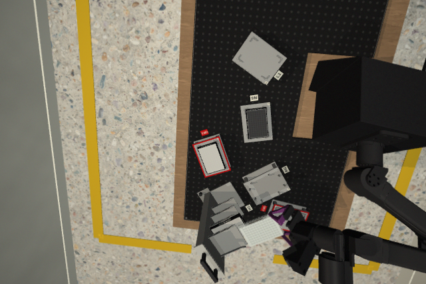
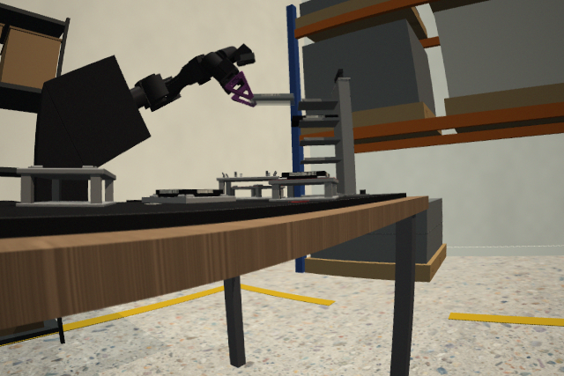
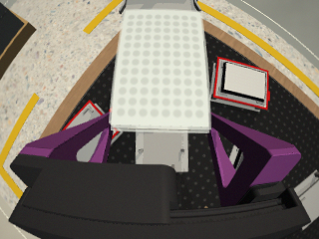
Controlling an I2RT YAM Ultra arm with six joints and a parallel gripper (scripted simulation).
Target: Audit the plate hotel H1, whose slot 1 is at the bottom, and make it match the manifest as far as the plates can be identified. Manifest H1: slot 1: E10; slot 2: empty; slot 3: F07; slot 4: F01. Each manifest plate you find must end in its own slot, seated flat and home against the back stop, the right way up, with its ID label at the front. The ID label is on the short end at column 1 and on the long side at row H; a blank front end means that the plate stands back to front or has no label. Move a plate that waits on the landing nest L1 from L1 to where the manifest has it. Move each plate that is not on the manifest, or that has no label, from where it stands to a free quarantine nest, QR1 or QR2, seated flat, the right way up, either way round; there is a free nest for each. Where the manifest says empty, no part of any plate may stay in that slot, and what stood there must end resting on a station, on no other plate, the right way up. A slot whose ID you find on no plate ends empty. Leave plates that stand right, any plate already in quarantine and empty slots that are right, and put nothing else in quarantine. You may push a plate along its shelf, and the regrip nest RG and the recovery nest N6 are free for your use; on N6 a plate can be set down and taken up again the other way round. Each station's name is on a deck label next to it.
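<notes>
The white well plate is 40 mm ahead of my hand and 40 mm to the left of it. The rest, counted from my hand: regrip nest RG (10 mm behind, 10 mm to the right, 220 mm below); then quarantine nest QR2 (140 mm behind, 150 mm to the left, 240 mm below); then plate hotel H1 (190 mm ahead, 160 mm to the left, 120 mm below).
</notes>
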